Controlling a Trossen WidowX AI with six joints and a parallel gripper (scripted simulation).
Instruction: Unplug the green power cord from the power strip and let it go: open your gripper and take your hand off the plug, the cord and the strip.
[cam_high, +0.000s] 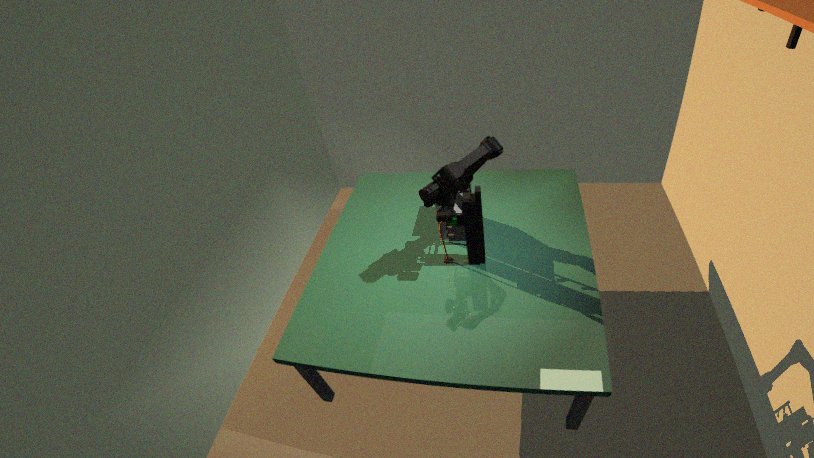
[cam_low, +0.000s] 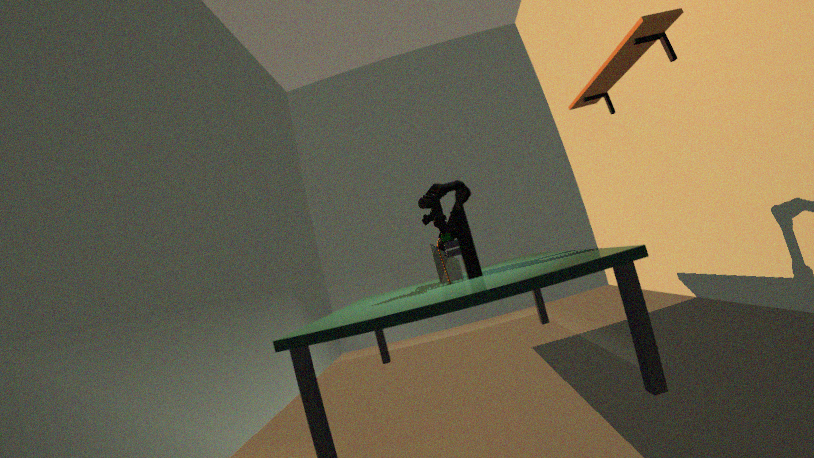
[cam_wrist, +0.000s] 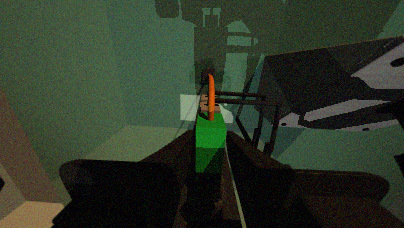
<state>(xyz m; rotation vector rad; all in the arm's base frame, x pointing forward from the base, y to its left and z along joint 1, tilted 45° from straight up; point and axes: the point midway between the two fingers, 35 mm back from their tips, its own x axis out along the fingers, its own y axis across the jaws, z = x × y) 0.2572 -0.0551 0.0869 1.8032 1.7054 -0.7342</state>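
The green plug is 3 cm to the left of my gripper tip.
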